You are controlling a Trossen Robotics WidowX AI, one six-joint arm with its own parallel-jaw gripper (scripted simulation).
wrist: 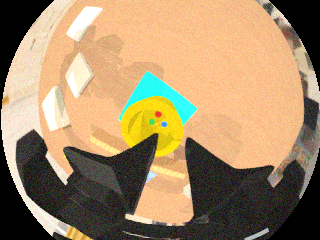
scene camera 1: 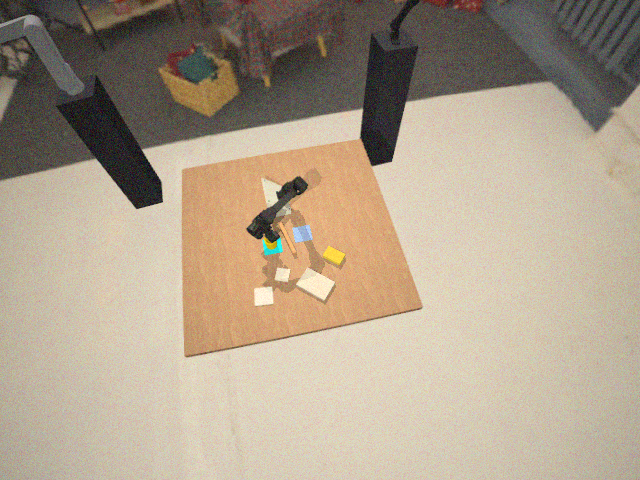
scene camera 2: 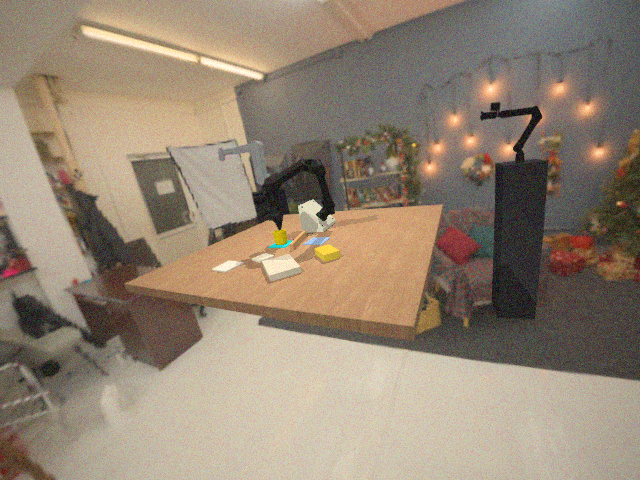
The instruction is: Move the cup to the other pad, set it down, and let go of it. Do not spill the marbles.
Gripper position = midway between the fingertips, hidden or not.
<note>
In view: the gripper (wrist: 172, 139), a yellow cup (wrist: 134, 126), a cream slab (scene camera 1: 312, 282) and an orange stick (wrist: 110, 143).
The cream slab is seen too in the wrist view (wrist: 56, 115).
</note>
